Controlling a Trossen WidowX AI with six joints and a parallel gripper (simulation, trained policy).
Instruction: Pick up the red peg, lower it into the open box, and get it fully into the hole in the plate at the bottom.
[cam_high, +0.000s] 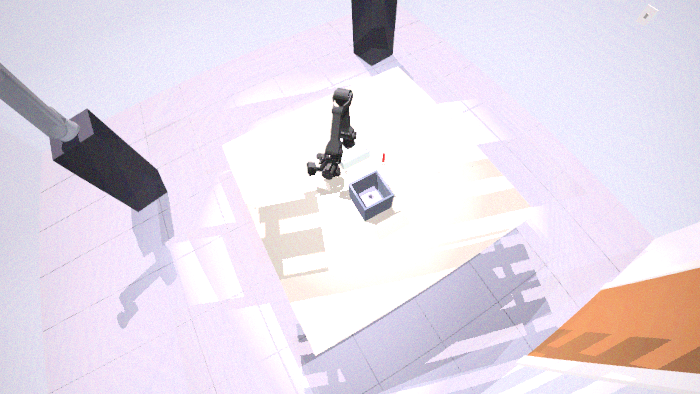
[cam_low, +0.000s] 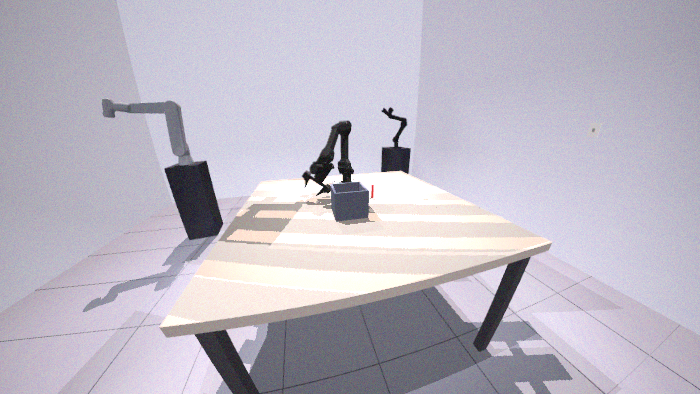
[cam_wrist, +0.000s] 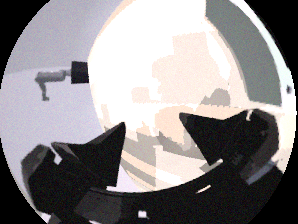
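My gripper tip is now 35 cm to the right of the red peg and 14 cm short of it.
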